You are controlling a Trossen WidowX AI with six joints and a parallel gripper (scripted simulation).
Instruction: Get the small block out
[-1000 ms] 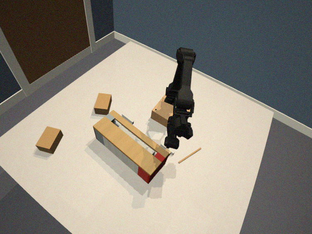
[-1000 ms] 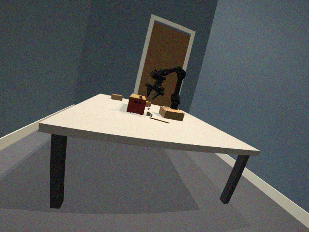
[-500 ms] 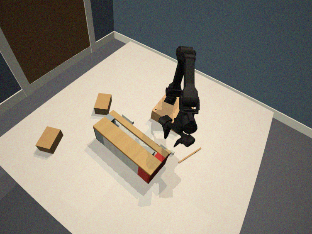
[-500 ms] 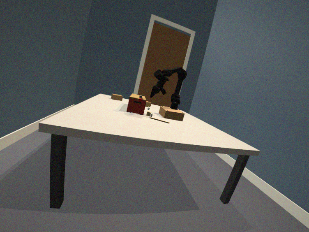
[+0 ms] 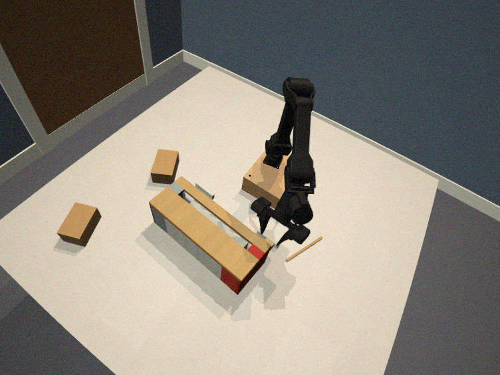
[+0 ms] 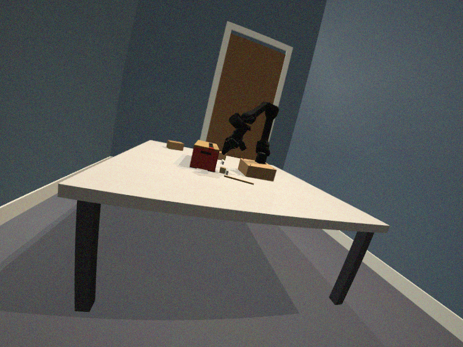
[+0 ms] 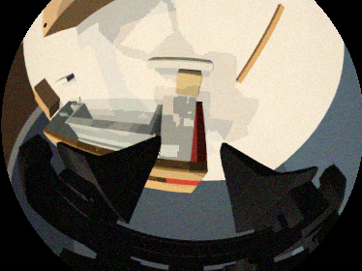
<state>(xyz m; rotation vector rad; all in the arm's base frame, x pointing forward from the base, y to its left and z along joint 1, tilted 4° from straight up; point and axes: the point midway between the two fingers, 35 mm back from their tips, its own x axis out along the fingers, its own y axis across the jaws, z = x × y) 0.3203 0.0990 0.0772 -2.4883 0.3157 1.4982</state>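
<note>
My gripper tip is now 2 cm past the tan block and 9 cm above it. Round my gripper tip: thin wooden stick (7 cm behind, 13 cm to the left, 11 cm below); then long box (18 cm to the right, 5 cm below).
</note>
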